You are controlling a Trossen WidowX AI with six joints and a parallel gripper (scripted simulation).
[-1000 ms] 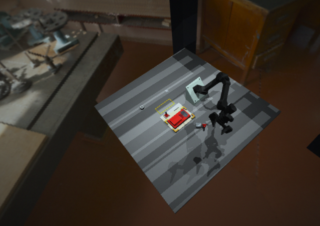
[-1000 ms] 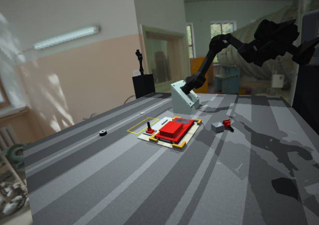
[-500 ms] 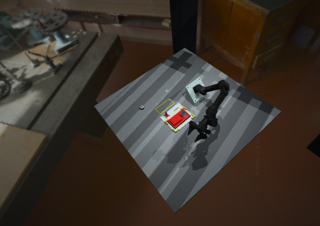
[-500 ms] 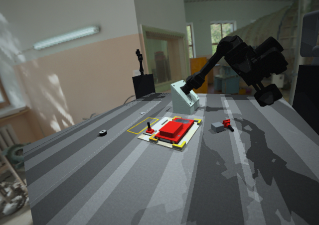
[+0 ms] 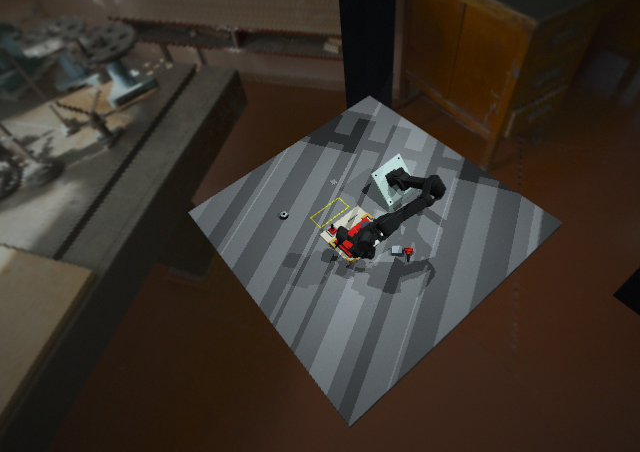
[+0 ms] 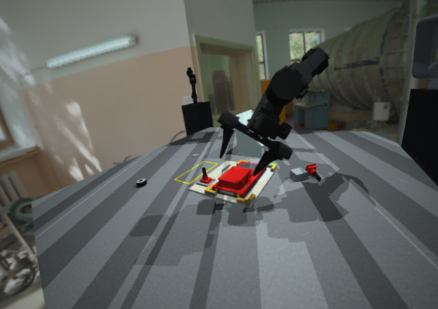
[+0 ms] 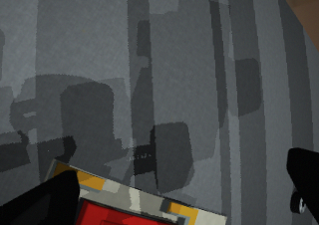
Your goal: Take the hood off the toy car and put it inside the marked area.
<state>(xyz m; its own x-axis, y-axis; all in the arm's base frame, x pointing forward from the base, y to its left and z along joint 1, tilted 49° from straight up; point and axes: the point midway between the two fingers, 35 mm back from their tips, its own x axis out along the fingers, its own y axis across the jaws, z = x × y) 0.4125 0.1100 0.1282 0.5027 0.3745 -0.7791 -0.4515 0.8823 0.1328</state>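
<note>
Right now the red hood is 9 cm behind my gripper tip, 7 cm to the right of it and 9 cm below it. Round my gripper tip: black wheel: 6 cm ahead, 42 cm to the right, 12 cm below.
</note>
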